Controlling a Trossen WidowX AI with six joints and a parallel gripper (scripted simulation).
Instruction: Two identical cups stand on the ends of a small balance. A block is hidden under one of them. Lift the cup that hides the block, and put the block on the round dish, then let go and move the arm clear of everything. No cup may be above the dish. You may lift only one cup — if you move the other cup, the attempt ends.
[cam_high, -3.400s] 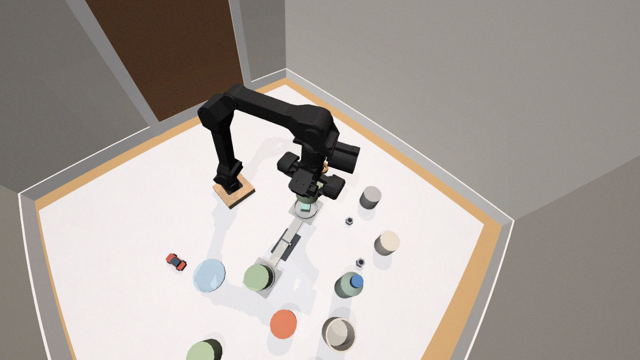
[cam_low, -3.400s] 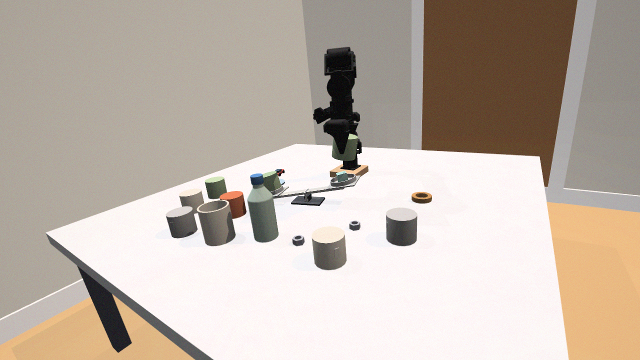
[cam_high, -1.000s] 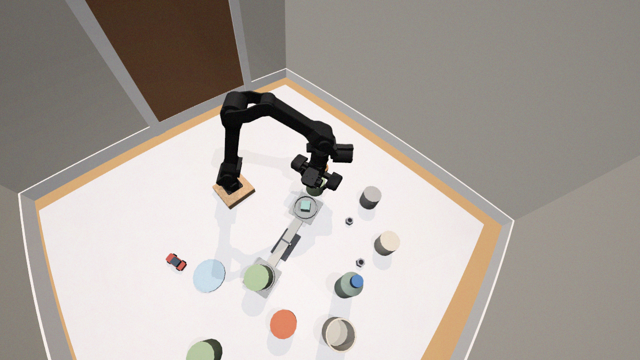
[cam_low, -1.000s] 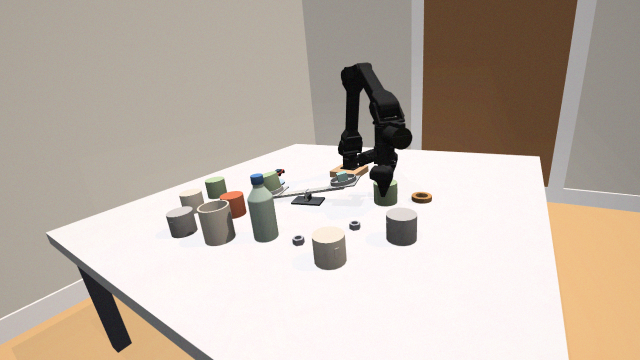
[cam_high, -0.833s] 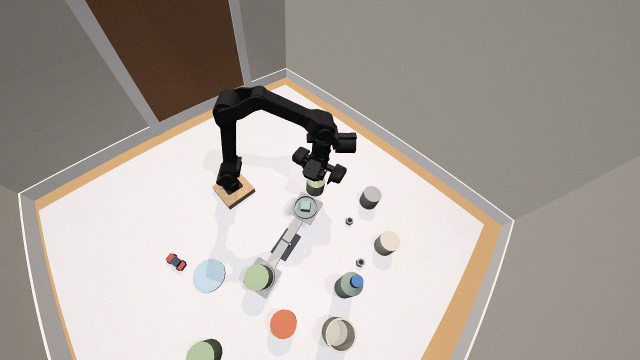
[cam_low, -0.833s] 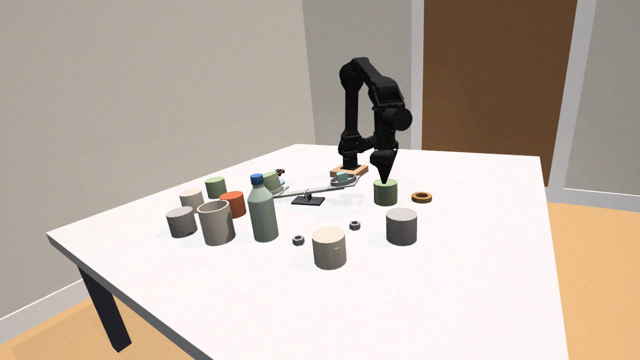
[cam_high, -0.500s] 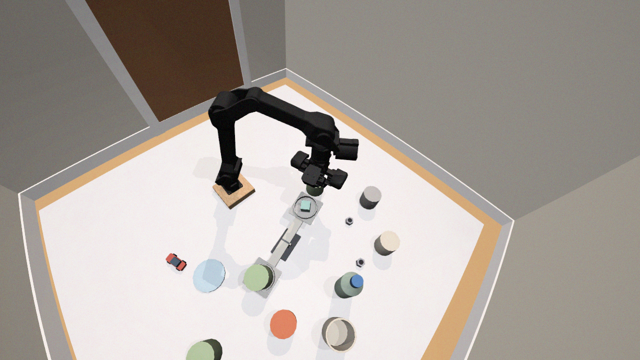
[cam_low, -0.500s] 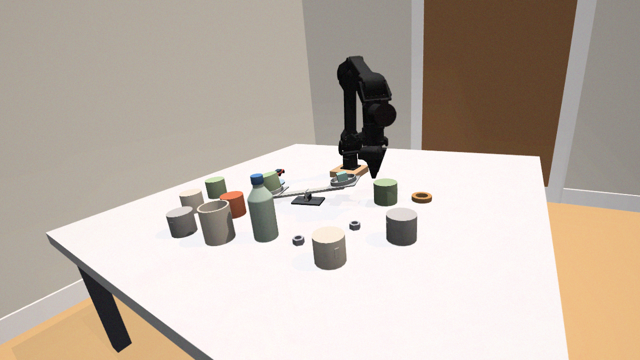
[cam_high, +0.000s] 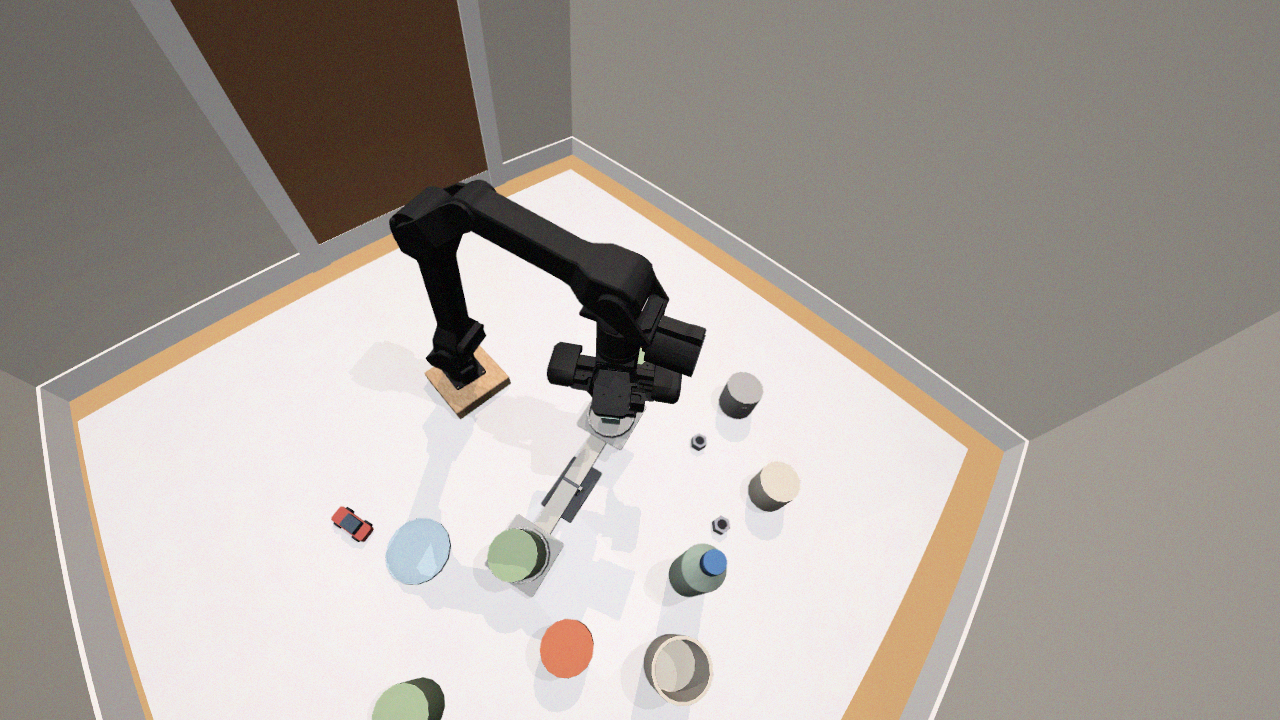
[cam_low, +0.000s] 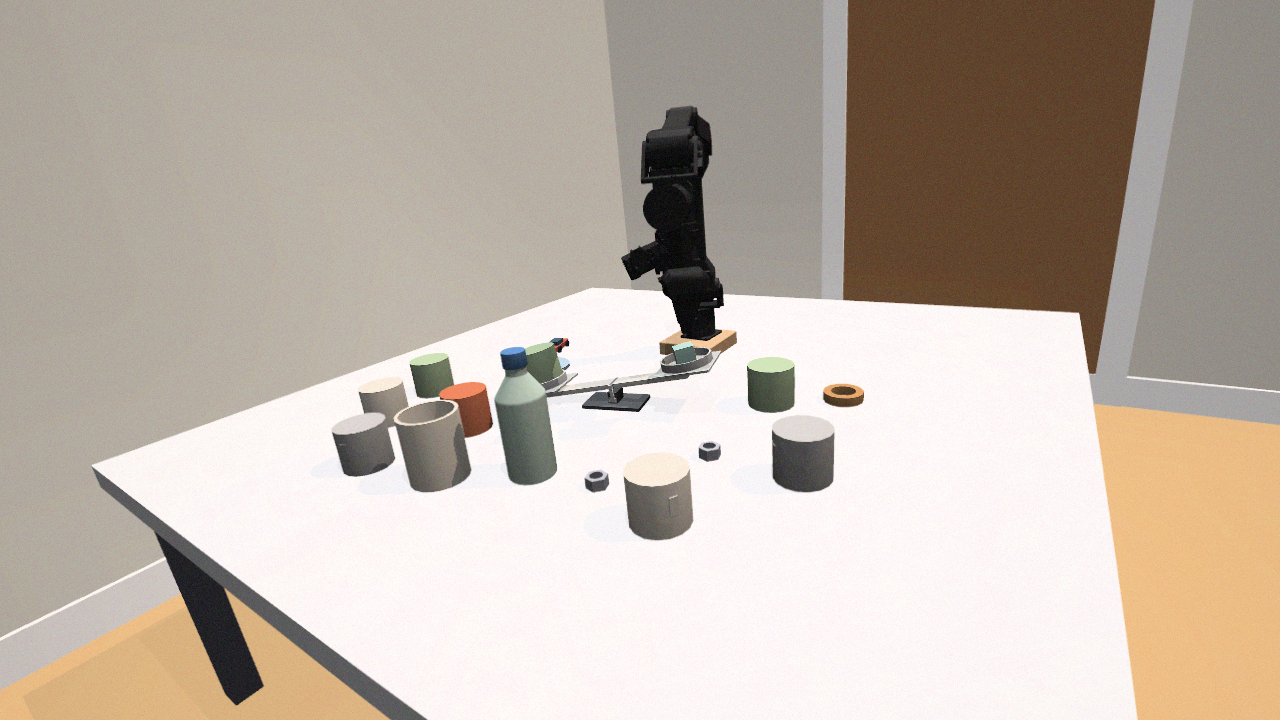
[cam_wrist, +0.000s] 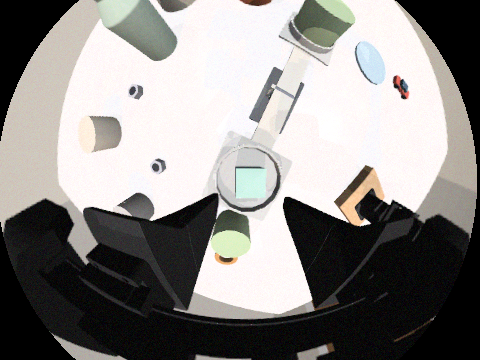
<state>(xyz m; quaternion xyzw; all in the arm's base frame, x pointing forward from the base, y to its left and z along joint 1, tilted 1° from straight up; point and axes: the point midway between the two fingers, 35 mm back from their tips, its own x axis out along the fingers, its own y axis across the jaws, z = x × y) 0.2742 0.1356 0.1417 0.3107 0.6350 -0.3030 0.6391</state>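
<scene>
My gripper tip is now 40 mm above the pale green block. From my gripper tip the other things lie so: bottle: 270 mm ahead, 70 mm to the right, 20 mm below; then dish: 50 mm behind, 370 mm to the right, 130 mm below; then orange cup: 200 mm ahead, 280 mm to the right, 90 mm below.
</scene>
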